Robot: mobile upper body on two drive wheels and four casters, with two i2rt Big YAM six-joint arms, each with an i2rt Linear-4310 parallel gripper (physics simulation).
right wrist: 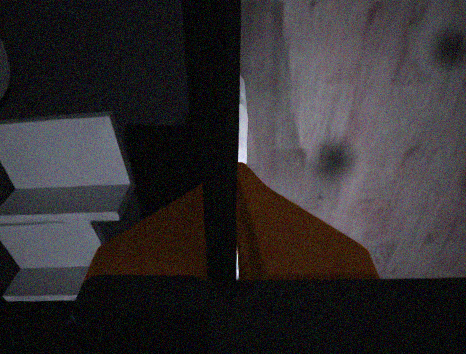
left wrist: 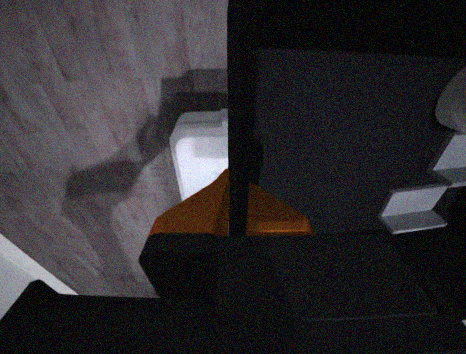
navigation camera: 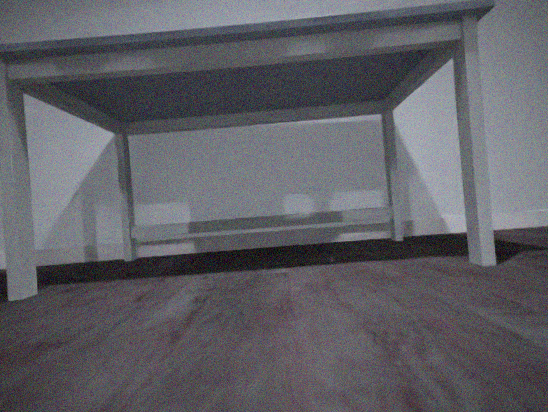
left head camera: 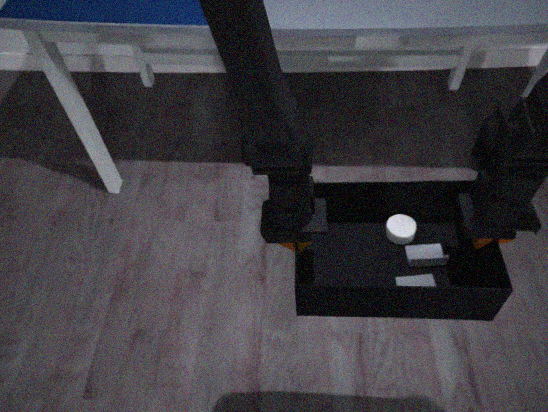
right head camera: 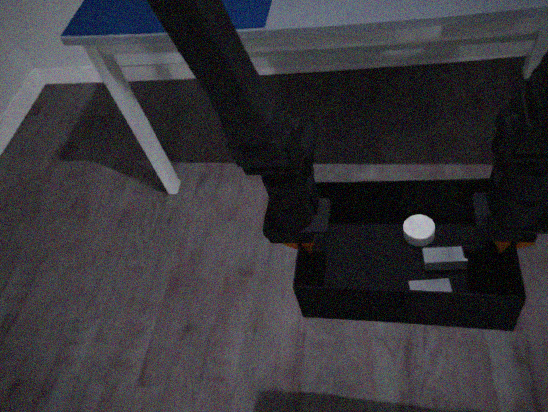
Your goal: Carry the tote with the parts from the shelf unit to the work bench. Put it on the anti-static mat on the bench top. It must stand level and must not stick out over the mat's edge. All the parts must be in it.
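Places are measured from the left arm's base along level axes (x ahead, y left, z up), in metres.
Where they show: left gripper, fingertip midpoint: (left wrist: 232, 176) (left head camera: 298, 249) (right head camera: 308, 250); right gripper, fingertip midpoint: (left head camera: 477, 246) (right head camera: 501, 249).
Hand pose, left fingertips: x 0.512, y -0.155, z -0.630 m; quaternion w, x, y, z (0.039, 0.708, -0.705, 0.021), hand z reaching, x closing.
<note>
Things, the pixels of their top centre, and the offset from my left fingertips. Level surfaces: height alone.
- black tote at its top centre: (right head camera: 400, 228) (left head camera: 394, 227) dy -0.147, dx -0.008, dz +0.086 m
- work bench at its surface level: dz -0.600 m
- white round part at its top centre: (right head camera: 419, 226) (left head camera: 402, 225) dy -0.180, dx +0.053, dz +0.005 m
- grey block at its top centre: (right wrist: 37, 189) (right head camera: 445, 250) (left head camera: 428, 247) dy -0.216, dx +0.005, dz +0.009 m
- flat grey plate at its top centre: (right wrist: 36, 281) (left wrist: 430, 219) (right head camera: 432, 284) (left head camera: 419, 279) dy -0.194, dx -0.056, dz +0.010 m
- blue mat at its surface level: dz -0.016 m
- bench top at its surface level: dz -0.043 m
The black tote (left head camera: 387, 261) hangs above the wooden floor in front of the work bench (left head camera: 354, 53). In it lie a white round part (left head camera: 401, 229), a grey block (left head camera: 425, 253) and a flat grey plate (left head camera: 415, 280). My left gripper (left head camera: 294, 245) is shut on the tote's left wall; the left wrist view shows the wall between the orange fingers (left wrist: 238, 207). My right gripper (right wrist: 232, 176) is shut on the opposite wall, almost out of the head views at the right. A blue mat (left head camera: 133, 10) shows on the bench top, at the upper left.
The bench's grey legs (left head camera: 92, 139) and a low rail (left head camera: 391, 173) stand close ahead. The navigation view looks under the bench top (navigation camera: 264, 82) to the wall. My own base (left head camera: 321, 402) shows at the bottom edge.
</note>
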